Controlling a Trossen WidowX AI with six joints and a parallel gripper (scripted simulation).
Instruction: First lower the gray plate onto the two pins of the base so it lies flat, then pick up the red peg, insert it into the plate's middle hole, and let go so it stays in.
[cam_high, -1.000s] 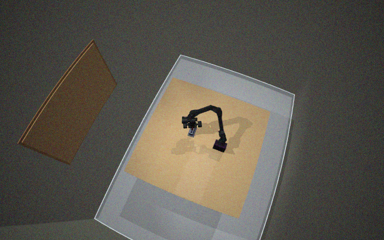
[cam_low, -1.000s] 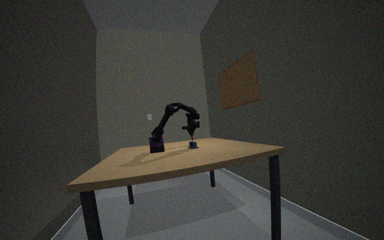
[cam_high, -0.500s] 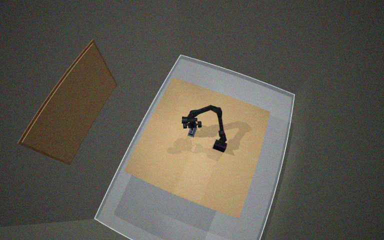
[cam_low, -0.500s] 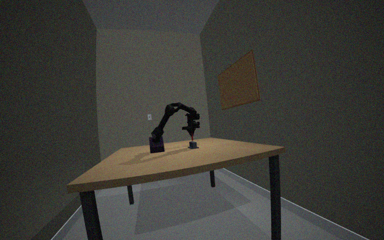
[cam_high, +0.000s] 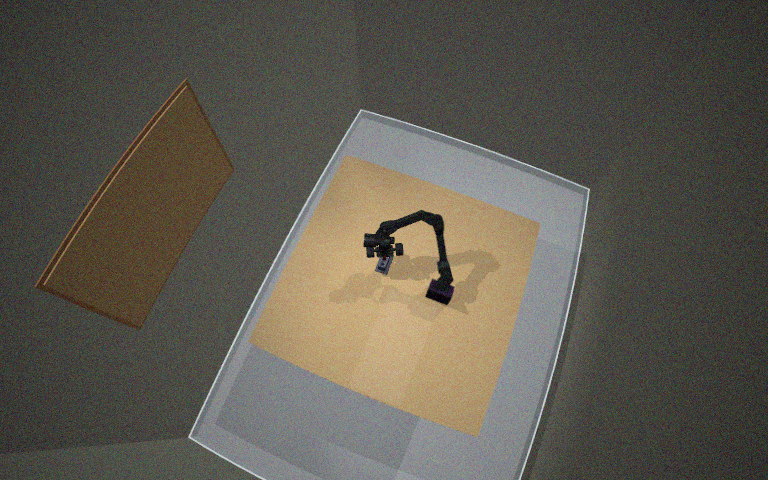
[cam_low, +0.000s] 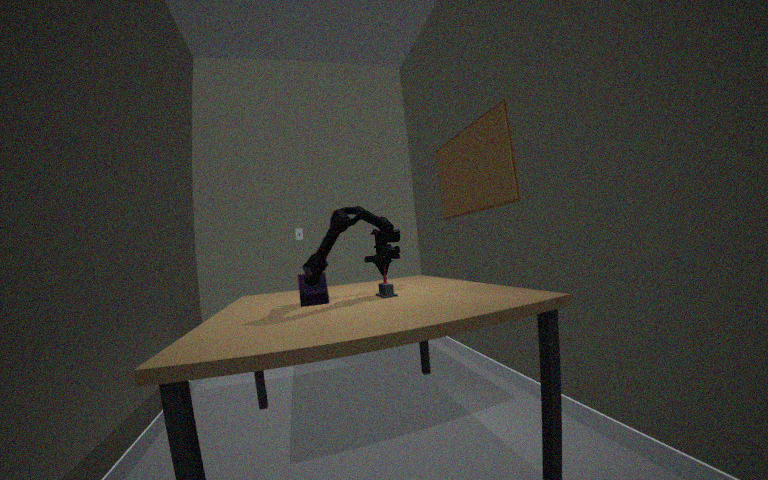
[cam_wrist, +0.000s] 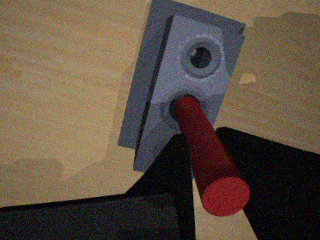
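Right now the red peg is right at my gripper tip. From my gripper tip the other things lie so: base: 9 cm below; then gray plate: 5 cm below.
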